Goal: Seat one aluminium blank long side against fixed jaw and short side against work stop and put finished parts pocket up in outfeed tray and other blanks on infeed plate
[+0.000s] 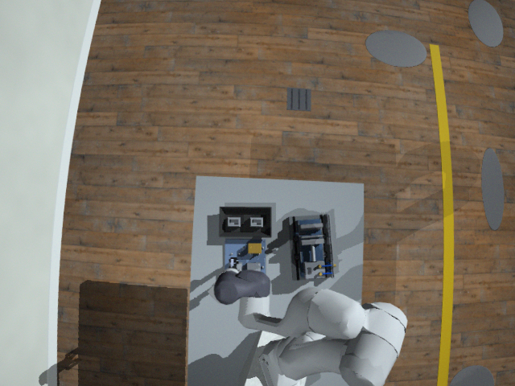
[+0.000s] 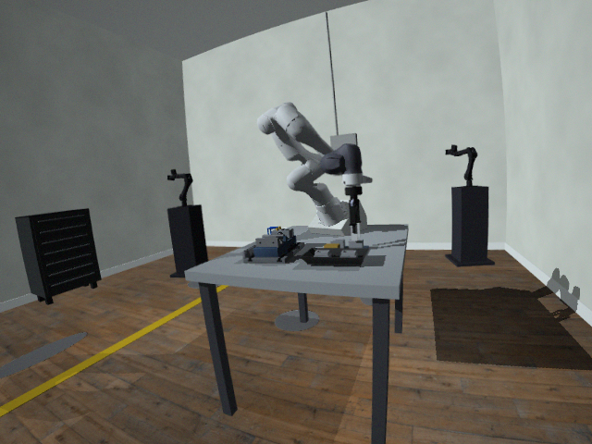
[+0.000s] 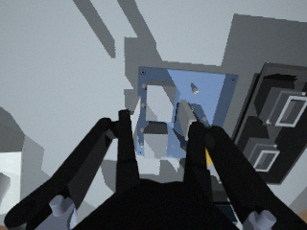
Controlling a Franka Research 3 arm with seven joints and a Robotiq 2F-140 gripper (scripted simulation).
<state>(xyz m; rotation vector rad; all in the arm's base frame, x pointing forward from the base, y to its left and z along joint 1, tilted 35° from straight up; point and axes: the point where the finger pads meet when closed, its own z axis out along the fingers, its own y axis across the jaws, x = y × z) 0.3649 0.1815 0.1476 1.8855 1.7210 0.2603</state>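
Right now the brass blank is 70 mm ahead of my hand, 100 mm to the right of it and 50 mm below it. Also, from my hand: vise: 30 mm ahead, 360 mm to the right, 40 mm below.
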